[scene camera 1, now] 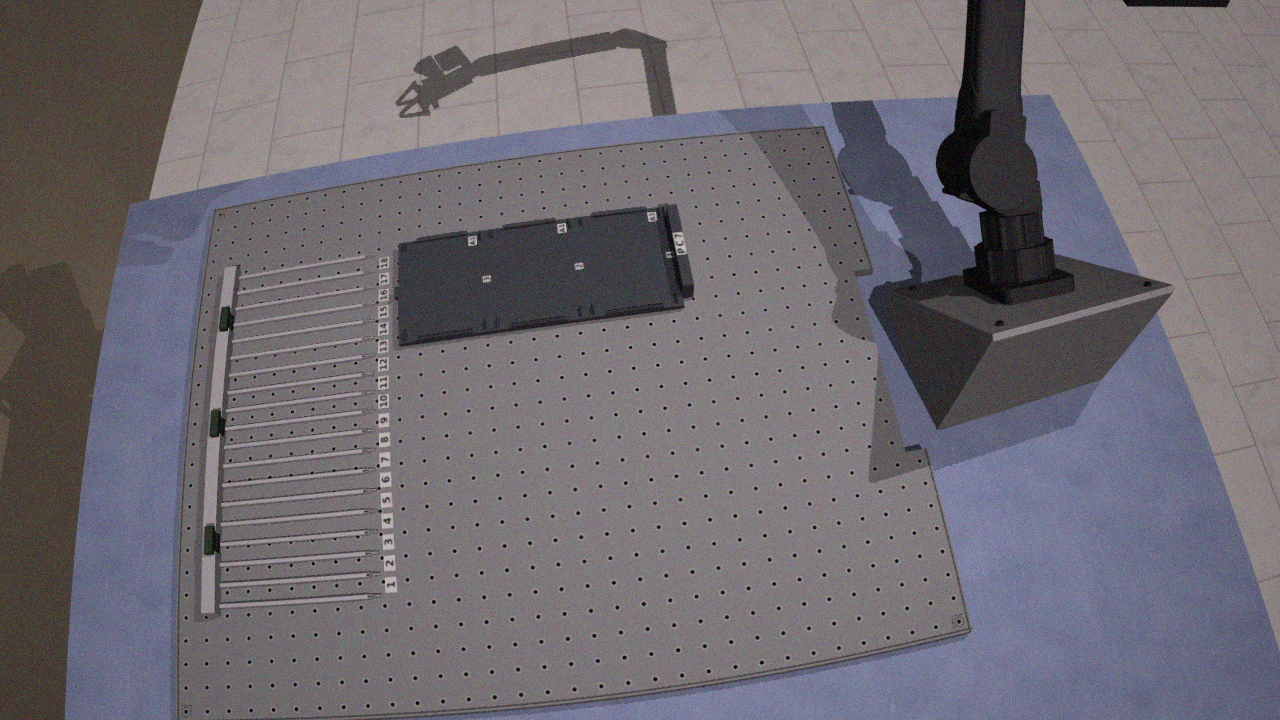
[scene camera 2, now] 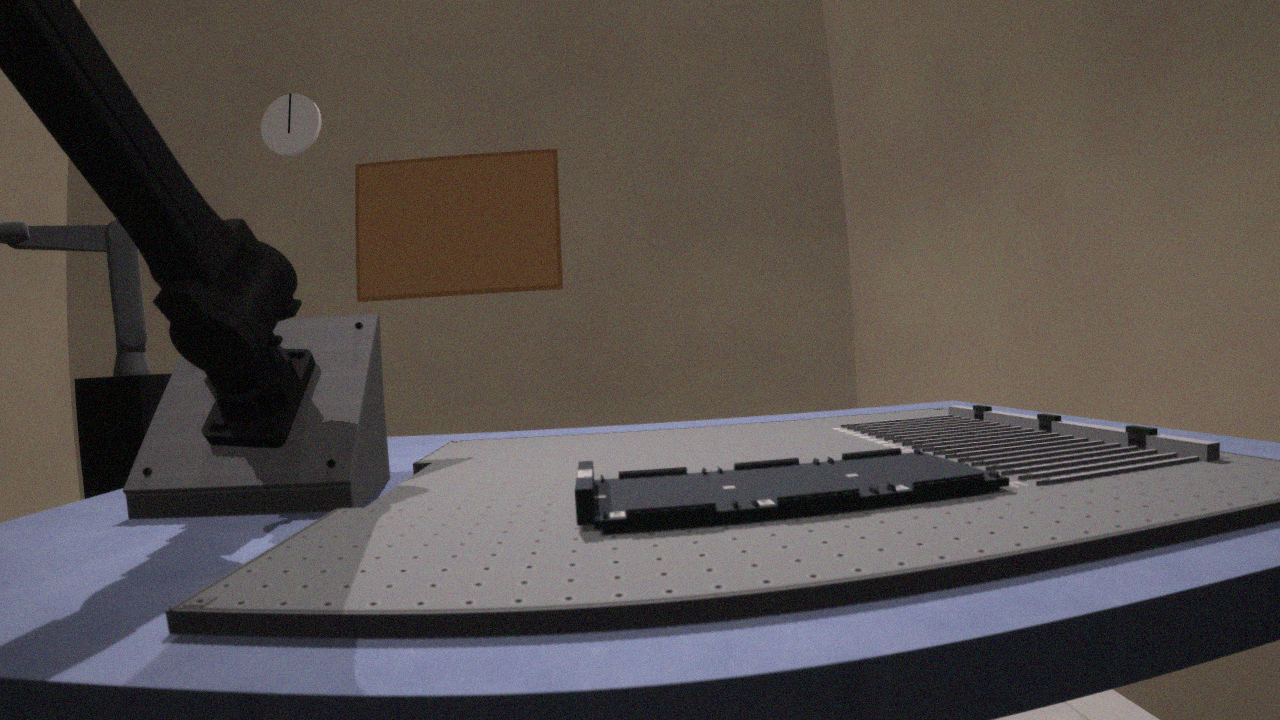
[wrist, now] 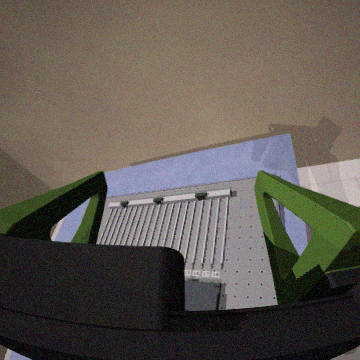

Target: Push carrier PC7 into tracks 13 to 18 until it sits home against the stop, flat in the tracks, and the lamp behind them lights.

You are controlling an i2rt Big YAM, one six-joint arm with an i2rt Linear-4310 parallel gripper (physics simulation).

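Frame: origin at the arm's base, x left, y back, z up, level; millimetres.
Where they show: gripper, fingertip midpoint: (wrist: 180, 178); arm's base at its link origin: (scene camera 1: 1017, 286) (scene camera 2: 263, 399).
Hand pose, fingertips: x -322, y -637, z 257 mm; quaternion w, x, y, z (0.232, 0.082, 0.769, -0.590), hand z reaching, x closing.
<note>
Each offset is from my fingertips to the top centre of the thing. "spot": to the spot under its first point. Level surfaces: height alone.
Carrier PC7 @[dz -319, dx +160, dy +147 mm] (scene camera 1: 537, 286) (scene camera 2: 796, 494) (wrist: 201, 296) is a long dark plate lying flat on the board. Its front end is beside the labels 13 to 18, outside the tracks. Its raised end bar (scene camera 1: 686, 277) (scene camera 2: 585, 497) is at the end nearer the arm base. Tracks 13 to 18 @[spot: dz -349, dx +81, dy -137 mm] (scene camera 1: 300, 265) (wrist: 225, 230) are thin pale rails running to the stop bar (scene camera 1: 221, 371) (scene camera 2: 1181, 446) (wrist: 219, 193). The dark green lamp @[spot: dz -327, dx +151, dy -225 mm] (scene camera 1: 225, 318) (scene camera 2: 1141, 436) (wrist: 201, 196) behind them looks unlit. My gripper (wrist: 180, 178) is open and empty, high above the board; its fingers do not show in the scene views.
Tracks 1 to 12 lie beside these, with two more dark green blocks (scene camera 1: 215, 422) (scene camera 1: 209, 539) on the stop bar. The perforated board @[dz -349 mm] (scene camera 1: 626, 492) (scene camera 2: 501, 559) rests on a blue table @[dz -362 mm] (scene camera 1: 1056, 555). The arm's wedge base (scene camera 1: 1056, 349) (scene camera 2: 366, 429) stands at the opposite end from the stop.
</note>
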